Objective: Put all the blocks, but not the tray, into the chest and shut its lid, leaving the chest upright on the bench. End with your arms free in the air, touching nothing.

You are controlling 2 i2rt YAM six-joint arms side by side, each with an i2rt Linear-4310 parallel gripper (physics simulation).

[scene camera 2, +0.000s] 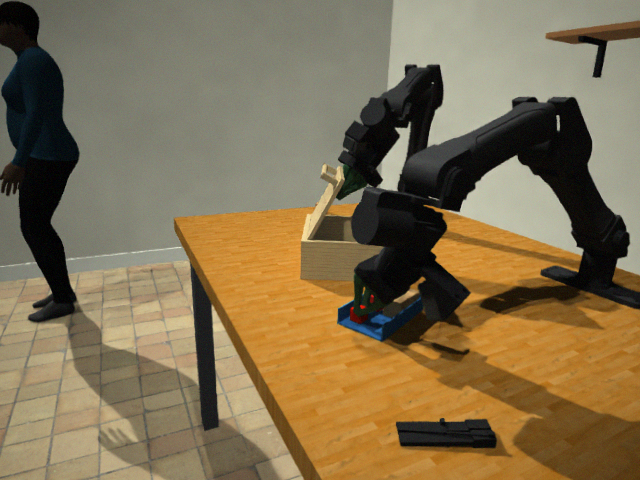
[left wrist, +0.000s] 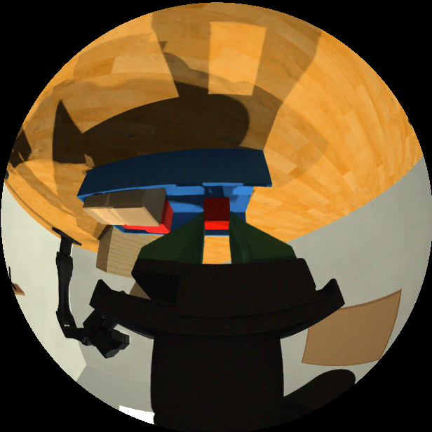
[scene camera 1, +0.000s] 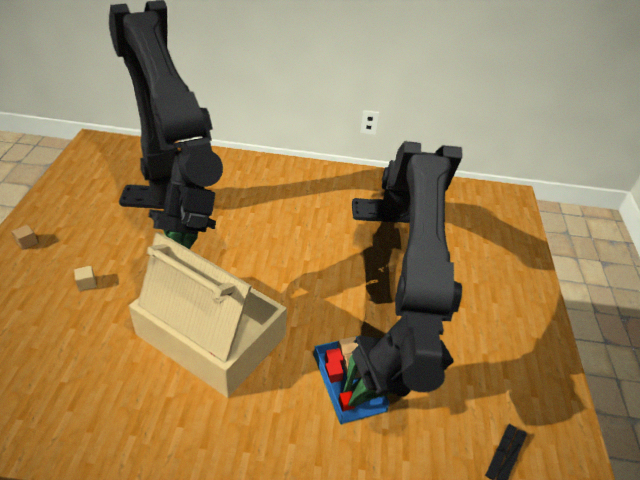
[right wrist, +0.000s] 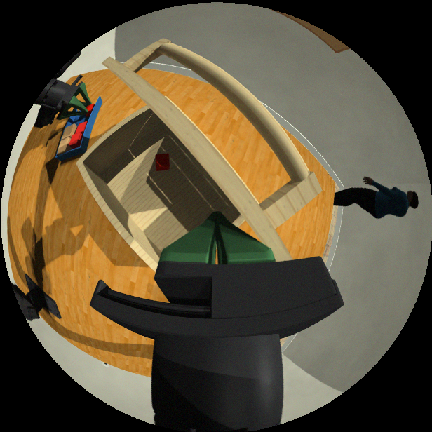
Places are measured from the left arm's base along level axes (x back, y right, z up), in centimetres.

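Where they show: left gripper, fingertip midpoint: (scene camera 2: 360, 311) (scene camera 1: 348, 399); right gripper, fingertip midpoint: (scene camera 2: 337, 198) (scene camera 1: 173, 272); left arm's base, link origin: (scene camera 2: 592, 287) (scene camera 1: 394, 212).
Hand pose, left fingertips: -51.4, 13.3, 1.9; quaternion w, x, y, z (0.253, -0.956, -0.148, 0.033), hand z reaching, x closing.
Observation:
Each offset is from my left fingertips to the top centre of the thing, as dx, dy, dz. "pt": to the spot under its first point.
The chest {+13.4, +24.6, +19.3} (scene camera 1: 178, 356) (scene camera 2: 336, 260) (right wrist: 96, 187) stands upright with its lid (scene camera 1: 191, 304) (scene camera 2: 323, 209) (right wrist: 200, 144) tilted open. A red block (right wrist: 162, 162) lies inside. My right gripper (scene camera 2: 339, 196) (right wrist: 216, 217) is shut and empty, its tips at the lid's inner side. The blue tray {pt -1.7, -2.7, -1.6} (scene camera 1: 364, 414) (scene camera 2: 403, 320) (left wrist: 180, 167) holds red blocks {+5.4, +2.3, +0.9} (scene camera 1: 334, 364) and tan blocks {+9.8, -0.4, +1.6} (scene camera 1: 348, 347) (left wrist: 125, 206). My left gripper (scene camera 1: 348, 398) (left wrist: 216, 217) is shut on a red block (scene camera 2: 357, 314) (left wrist: 216, 209), low over the tray's near end. Two tan cubes {+35.4, +65.7, +1.3} (scene camera 1: 24, 236) {+24.7, +50.3, +1.3} (scene camera 1: 85, 277) lie at the left of scene camera 1.
A black object {-8.0, -24.9, -0.2} (scene camera 1: 506, 452) (scene camera 2: 447, 432) lies on the wooden bench, lower right in scene camera 1. The chest stands left of the tray there. A person (scene camera 2: 38, 113) (right wrist: 390, 200) is beyond the bench. A wall shelf (scene camera 2: 599, 33) shows at the upper right of scene camera 2.

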